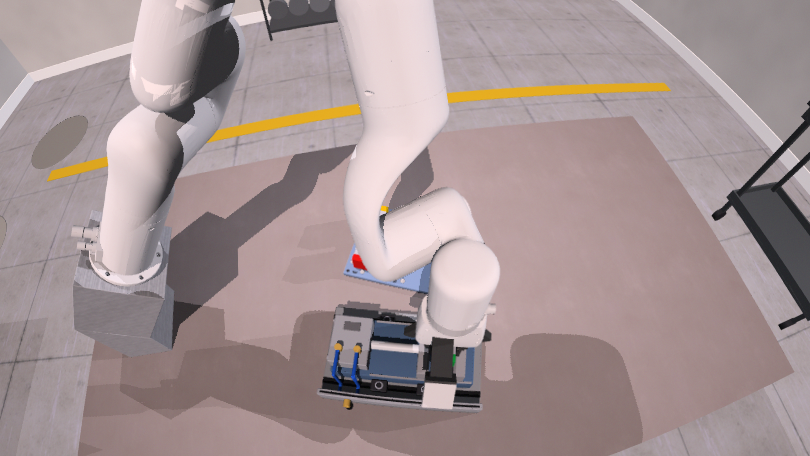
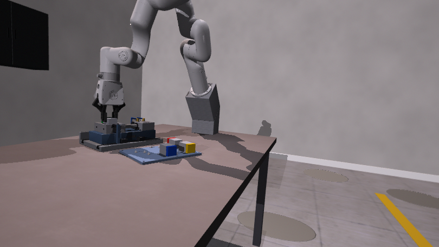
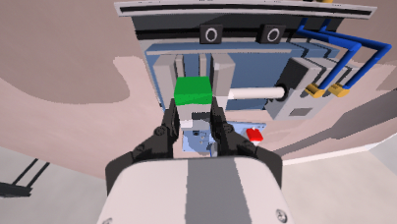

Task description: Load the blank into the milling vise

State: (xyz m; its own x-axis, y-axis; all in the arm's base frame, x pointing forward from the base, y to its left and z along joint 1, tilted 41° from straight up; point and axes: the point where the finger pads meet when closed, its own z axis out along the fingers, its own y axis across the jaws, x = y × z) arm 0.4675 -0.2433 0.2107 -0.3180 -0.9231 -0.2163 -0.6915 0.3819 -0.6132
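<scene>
My gripper is now 2 cm above the green-ended blank. Also, from my hand: moving jaw: 5 cm below, 3 cm behind, 1 cm to the left; work stop rod: 4 cm to the left, 3 cm below, 2 cm ahead; fixed jaw: 5 cm below, 3 cm ahead, 1 cm to the right.
</scene>
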